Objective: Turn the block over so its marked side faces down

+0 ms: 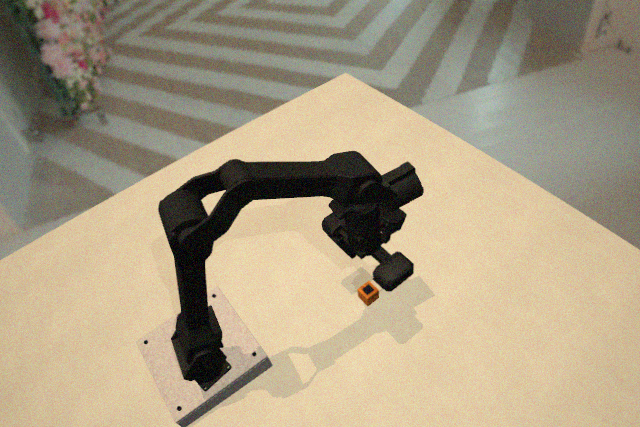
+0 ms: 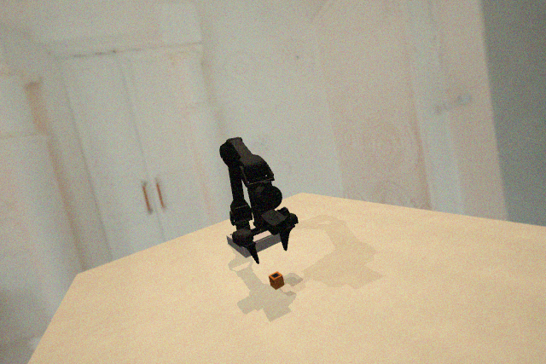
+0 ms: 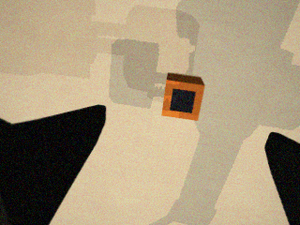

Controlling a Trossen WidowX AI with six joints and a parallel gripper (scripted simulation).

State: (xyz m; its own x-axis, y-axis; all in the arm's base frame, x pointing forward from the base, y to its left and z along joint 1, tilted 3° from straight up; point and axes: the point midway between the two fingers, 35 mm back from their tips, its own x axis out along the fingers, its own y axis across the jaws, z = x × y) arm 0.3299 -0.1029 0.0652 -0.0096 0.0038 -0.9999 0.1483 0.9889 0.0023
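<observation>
Now: gripper tip 10 mm past the block and 70 mm above it.
</observation>
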